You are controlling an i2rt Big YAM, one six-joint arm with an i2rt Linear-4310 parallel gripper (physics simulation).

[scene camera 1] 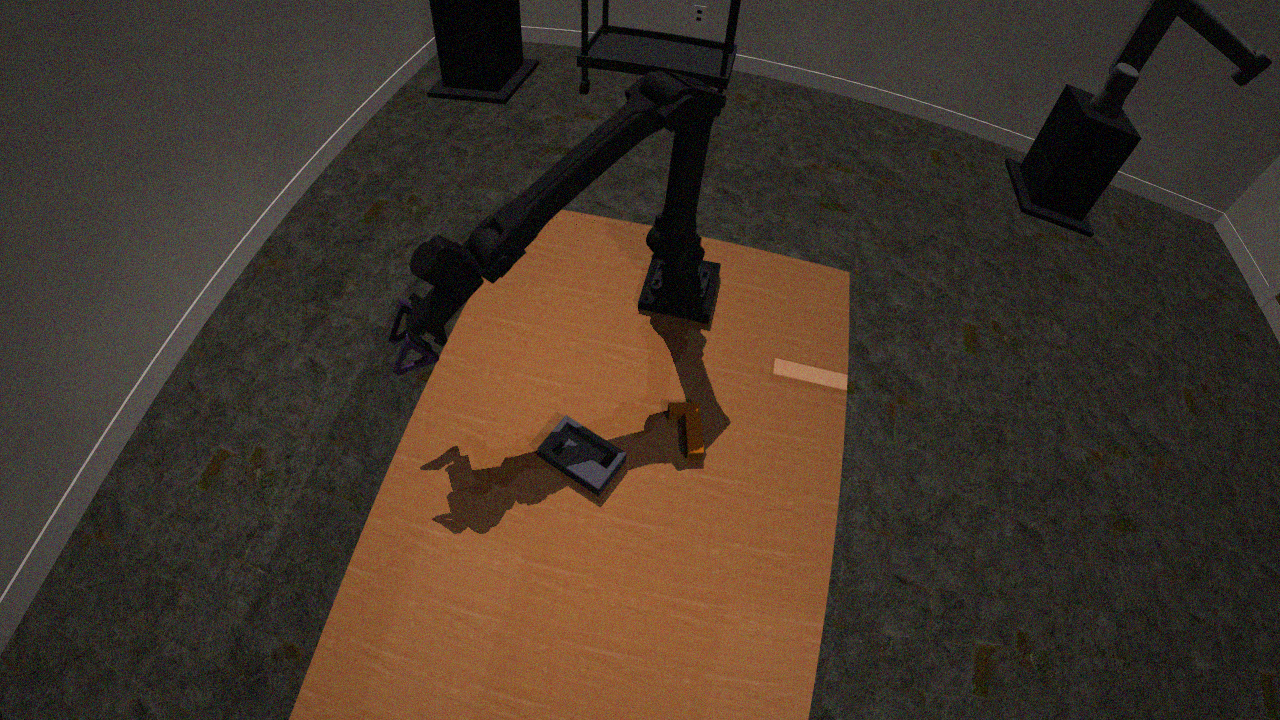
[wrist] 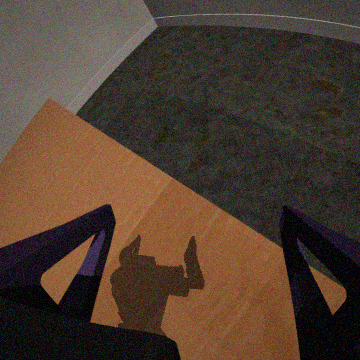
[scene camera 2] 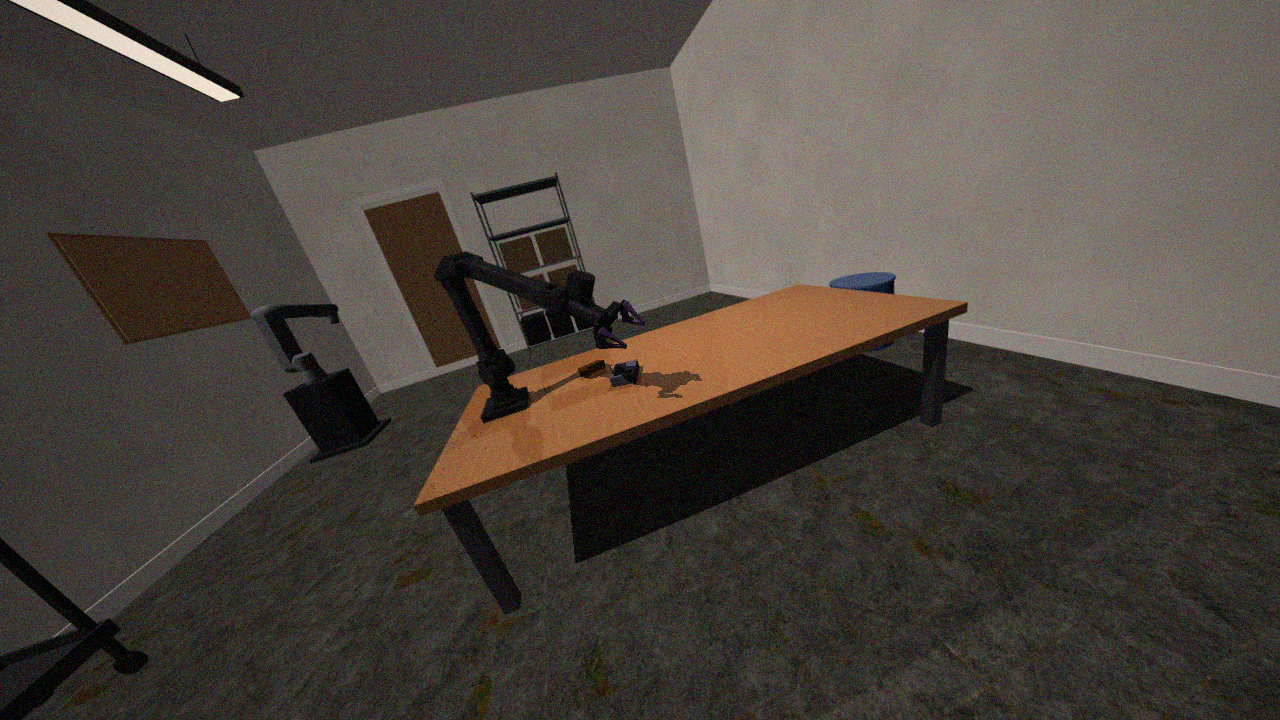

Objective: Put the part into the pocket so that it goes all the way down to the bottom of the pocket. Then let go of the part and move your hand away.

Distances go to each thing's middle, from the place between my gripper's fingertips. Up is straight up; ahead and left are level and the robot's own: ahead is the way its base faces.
I see my gripper 33 cm to the right of the grey-blue pocket block (scene camera 1: 582,455), 22 cm above it and 2 cm past it. Also, from my hand: orange L-shaped block (scene camera 1: 689,412): 50 cm to the left, 22 cm below, 13 cm behind.
